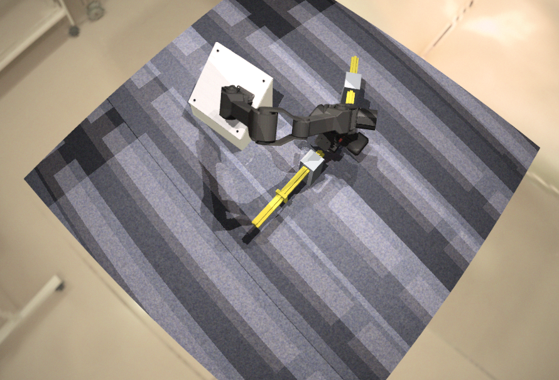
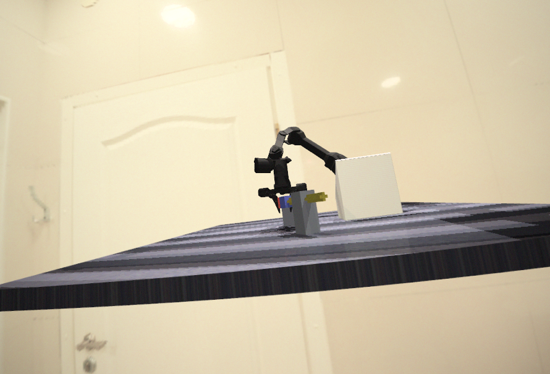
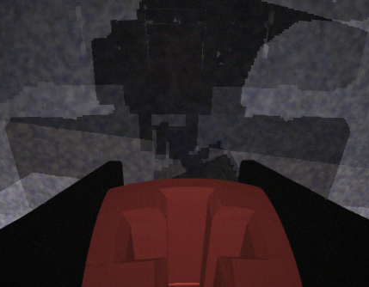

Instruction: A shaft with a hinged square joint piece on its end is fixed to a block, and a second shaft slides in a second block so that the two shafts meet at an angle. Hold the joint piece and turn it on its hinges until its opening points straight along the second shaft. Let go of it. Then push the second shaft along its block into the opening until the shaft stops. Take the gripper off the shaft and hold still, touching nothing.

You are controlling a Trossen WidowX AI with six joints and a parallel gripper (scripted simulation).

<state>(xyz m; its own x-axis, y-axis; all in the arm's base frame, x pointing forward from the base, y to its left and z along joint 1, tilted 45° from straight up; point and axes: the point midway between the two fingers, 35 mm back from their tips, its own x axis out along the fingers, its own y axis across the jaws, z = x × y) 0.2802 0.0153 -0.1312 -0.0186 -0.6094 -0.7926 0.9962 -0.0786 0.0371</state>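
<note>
Now: gripper tip 40 mm below the red joint piece and 10 mm to the right of it.
</note>
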